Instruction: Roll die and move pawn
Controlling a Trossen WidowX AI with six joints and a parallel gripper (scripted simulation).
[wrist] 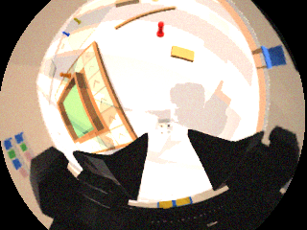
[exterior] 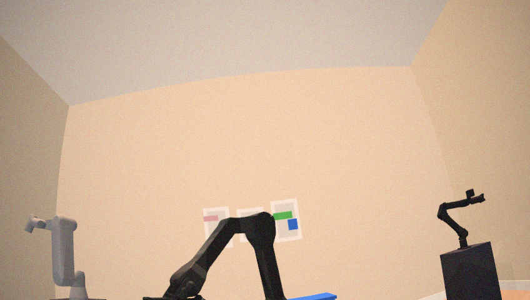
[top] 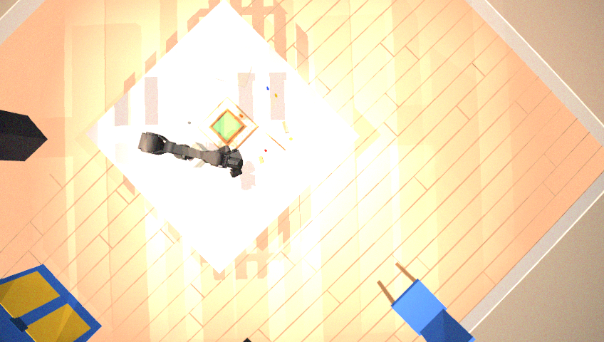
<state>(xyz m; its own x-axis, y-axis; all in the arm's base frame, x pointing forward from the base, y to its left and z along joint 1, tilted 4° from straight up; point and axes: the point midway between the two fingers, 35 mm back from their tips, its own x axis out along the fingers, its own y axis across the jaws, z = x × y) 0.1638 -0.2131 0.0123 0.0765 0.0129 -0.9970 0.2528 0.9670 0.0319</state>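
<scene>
The green dice tray is 22 cm to the left of my gripper tip, 10 cm ahead of it and 5 cm below it. The rest, counted from my gripper tip: blue pawn 47 cm ahead, 23 cm to the left, 4 cm below; then red pawn 19 cm ahead, 6 cm to the right, 4 cm below.
</scene>
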